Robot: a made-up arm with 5 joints. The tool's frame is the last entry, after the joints.
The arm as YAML. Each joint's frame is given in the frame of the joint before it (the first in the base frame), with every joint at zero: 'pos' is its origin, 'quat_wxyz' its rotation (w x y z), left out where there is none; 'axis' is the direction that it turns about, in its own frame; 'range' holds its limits. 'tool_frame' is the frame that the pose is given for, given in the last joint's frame.
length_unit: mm
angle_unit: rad
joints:
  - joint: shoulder
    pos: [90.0, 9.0, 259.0]
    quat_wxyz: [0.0, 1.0, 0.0, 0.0]
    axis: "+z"
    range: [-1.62, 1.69]
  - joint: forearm
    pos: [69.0, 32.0, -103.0]
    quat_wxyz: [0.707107, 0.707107, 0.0, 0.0]
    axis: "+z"
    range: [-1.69, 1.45]
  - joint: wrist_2
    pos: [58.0, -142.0, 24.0]
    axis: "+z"
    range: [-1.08, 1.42]
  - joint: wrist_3
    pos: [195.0, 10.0, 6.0]
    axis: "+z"
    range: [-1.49, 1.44]
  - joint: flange
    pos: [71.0, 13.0, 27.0]
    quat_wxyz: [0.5, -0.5, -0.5, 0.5]
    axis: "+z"
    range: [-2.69, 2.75]
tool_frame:
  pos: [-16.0, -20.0, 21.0]
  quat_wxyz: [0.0, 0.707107, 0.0, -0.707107]
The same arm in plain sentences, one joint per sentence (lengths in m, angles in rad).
The arm has five revolute joints in a row. What follows holds with every joint at zero, and every direction is one of the base frame's. The first joint lies 0.09 m along +x and 0.009 m along +y and 0.259 m along +z from the base frame's origin and rotates about -z, from -1.62 to 1.69 rad. The second joint lies 0.069 m along +x and 0.032 m along -y and 0.103 m along +z from the first joint and rotates about +y, from -1.69 to 1.45 rad. The third joint lies 0.058 m along +x and 0.024 m along +y and 0.142 m along +z from the second joint and rotates about +y, from -1.08 to 1.42 rad. The fourth joint lies 0.195 m along +x and 0.006 m along +y and 0.01 m along -z from the third joint and rotates about +y, from -1.49 to 1.44 rad. The fifth joint lies 0.071 m along +x and 0.027 m along +y and 0.013 m along -z from the fourth joint and rotates about -x, from -2.69 to 2.75 rad. The tool frame, which is the frame that the pose is given for, lies 0.021 m along -x and 0.02 m along +y and 0.016 m along +z from the fifth joint; its axes are parallel to the base frame's.
